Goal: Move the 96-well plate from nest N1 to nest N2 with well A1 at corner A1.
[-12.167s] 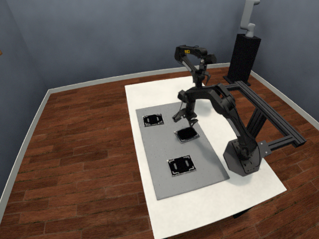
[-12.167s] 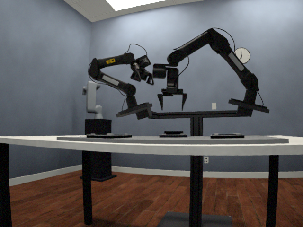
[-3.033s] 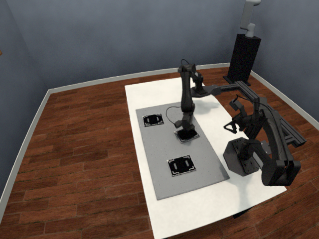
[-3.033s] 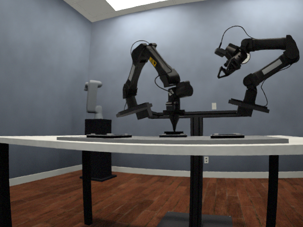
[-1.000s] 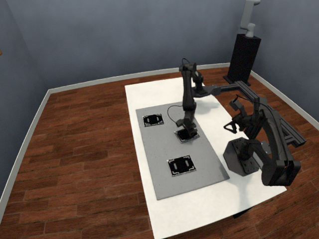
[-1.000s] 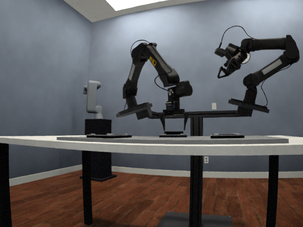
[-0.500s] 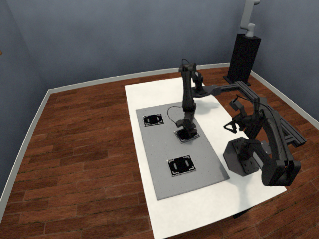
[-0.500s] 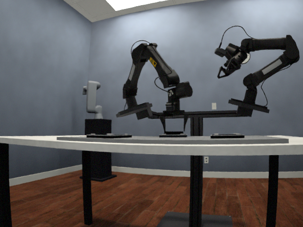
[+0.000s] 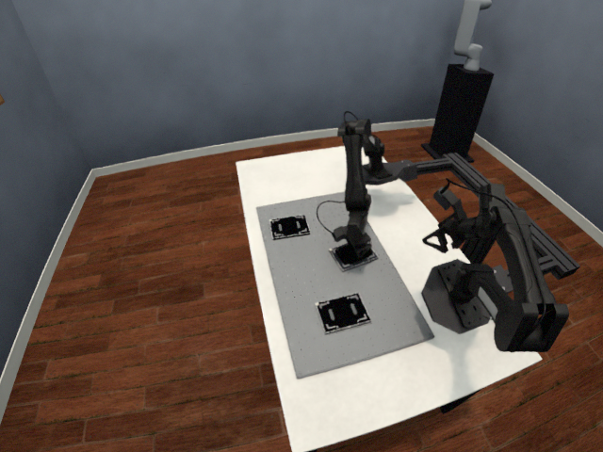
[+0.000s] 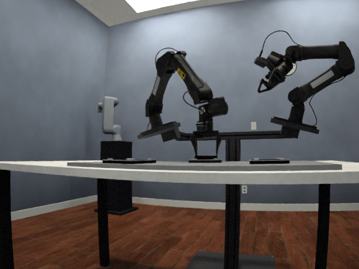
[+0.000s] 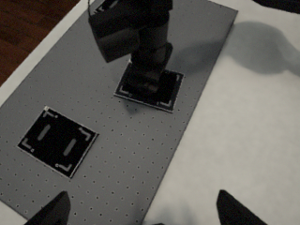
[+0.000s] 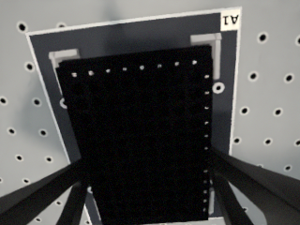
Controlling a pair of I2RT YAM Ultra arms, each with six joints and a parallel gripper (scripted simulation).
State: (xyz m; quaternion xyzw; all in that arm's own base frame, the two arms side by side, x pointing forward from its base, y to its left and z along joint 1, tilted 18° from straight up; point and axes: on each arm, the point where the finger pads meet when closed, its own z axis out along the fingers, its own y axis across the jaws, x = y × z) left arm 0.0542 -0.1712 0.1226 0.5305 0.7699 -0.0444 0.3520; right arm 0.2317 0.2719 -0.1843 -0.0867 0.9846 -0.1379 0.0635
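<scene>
Now: the dark grey nest 30 mm below my right hand. Also, from my right hand: black 96-well plate: 10 mm below.
</scene>
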